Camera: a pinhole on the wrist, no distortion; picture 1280 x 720 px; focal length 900.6 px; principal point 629.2 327.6 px. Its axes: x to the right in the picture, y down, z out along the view. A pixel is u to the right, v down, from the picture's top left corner.
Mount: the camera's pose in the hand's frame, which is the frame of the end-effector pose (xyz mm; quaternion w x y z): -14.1 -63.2 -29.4 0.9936 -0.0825 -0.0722 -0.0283
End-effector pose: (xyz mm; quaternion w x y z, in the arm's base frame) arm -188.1 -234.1 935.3 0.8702 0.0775 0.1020 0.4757
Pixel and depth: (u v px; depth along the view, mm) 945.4 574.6 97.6
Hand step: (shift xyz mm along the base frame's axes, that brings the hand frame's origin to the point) 38.8 -7.5 58.5
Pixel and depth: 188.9 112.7 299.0
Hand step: 17.8 -223.5 247.4
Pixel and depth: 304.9 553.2 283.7
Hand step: -71.1 -103.0 242.9
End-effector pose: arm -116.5 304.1 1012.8 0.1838 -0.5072 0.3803 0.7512
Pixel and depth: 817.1 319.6 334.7
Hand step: -186.5 240.9 48.0
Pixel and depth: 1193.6 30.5 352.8
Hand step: -204.6 344.0 -110.5
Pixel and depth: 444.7 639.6 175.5
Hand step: -68.1 85.9 98.6
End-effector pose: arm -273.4 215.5 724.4 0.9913 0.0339 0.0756 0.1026
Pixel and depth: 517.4 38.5 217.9
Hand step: -24.8 -117.7 190.9
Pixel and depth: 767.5 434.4 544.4
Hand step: 59.0 59.5 504.7
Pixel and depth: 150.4 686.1 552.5
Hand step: -337.9 154.6 499.0
